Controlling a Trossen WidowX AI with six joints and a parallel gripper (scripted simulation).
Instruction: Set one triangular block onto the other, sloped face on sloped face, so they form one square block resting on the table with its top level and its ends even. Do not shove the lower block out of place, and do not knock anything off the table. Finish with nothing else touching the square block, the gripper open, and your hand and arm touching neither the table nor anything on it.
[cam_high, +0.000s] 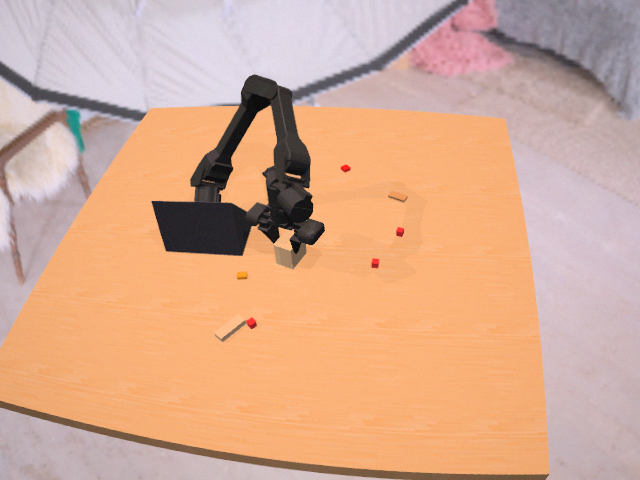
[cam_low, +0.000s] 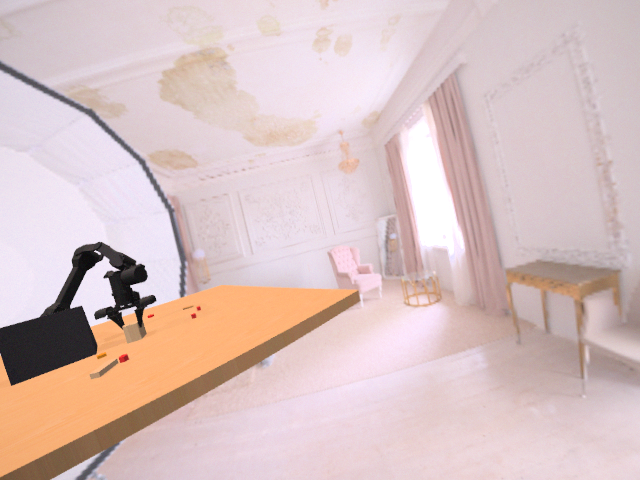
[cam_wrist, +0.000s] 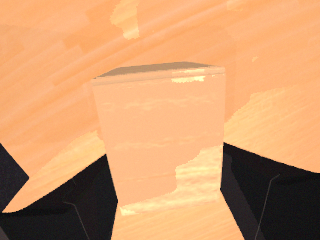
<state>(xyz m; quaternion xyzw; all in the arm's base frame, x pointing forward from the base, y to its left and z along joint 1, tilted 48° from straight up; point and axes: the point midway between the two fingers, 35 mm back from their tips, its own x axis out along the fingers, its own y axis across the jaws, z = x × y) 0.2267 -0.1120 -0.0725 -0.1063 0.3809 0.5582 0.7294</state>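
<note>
My gripper tip is 10 mm short of the triangular block, 30 mm to the right of it and 20 mm above it. From my gripper tip the other things lie so: orange piece 110 mm behind, 60 mm to the right, 30 mm below.
</note>
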